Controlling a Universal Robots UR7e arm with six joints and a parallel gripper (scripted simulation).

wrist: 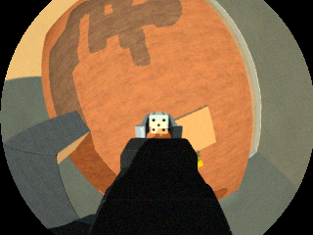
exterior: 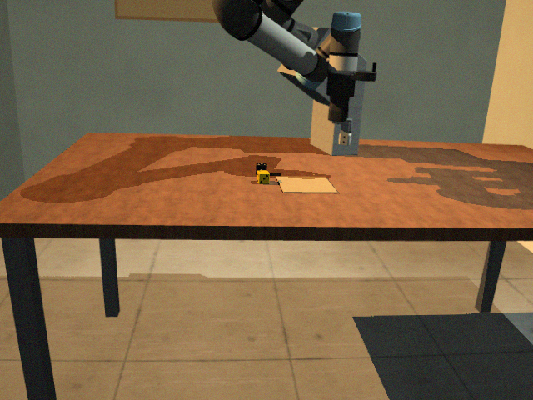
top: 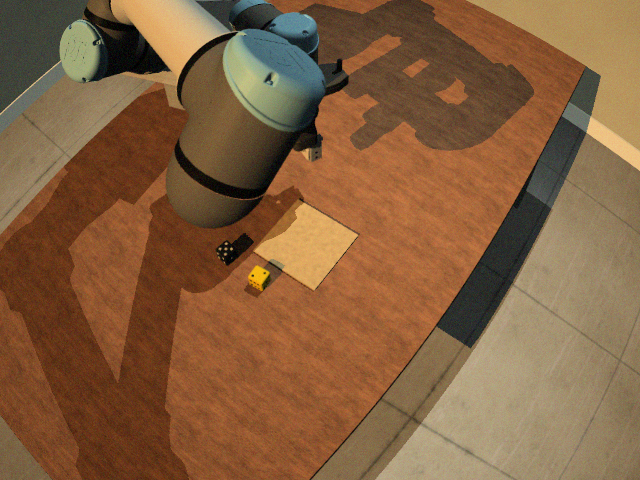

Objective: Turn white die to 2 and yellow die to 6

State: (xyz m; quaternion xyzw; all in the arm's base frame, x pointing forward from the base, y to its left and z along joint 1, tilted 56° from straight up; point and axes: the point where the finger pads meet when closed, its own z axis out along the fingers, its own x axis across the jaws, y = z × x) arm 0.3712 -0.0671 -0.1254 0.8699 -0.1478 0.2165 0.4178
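Right now the tan mat is 7 cm ahead of my hand, 12 cm to the right of it and 11 cm below it. Round my hand: white die right at my hand; then yellow die 5 cm ahead, 23 cm to the right, 10 cm below; then black die 4 cm behind, 23 cm to the right, 10 cm below.
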